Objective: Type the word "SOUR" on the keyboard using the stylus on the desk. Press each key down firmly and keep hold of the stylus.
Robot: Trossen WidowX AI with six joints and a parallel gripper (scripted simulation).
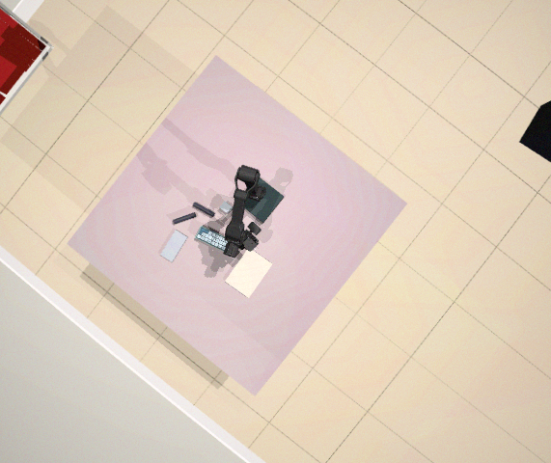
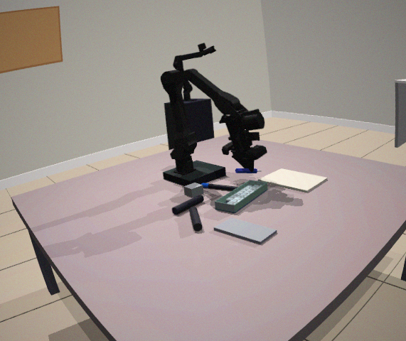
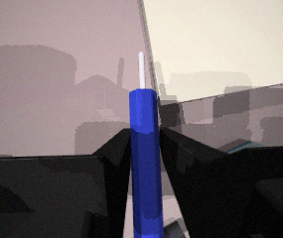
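Right now my gripper tip is 1 cm to the right of the blue stylus. Also, from my gripper tip: cream pad (13 cm ahead, 8 cm to the left, 4 cm below); dark pen (12 cm to the right, 8 cm behind, 3 cm below); small grey cube (20 cm to the right, 9 cm behind, 2 cm below).
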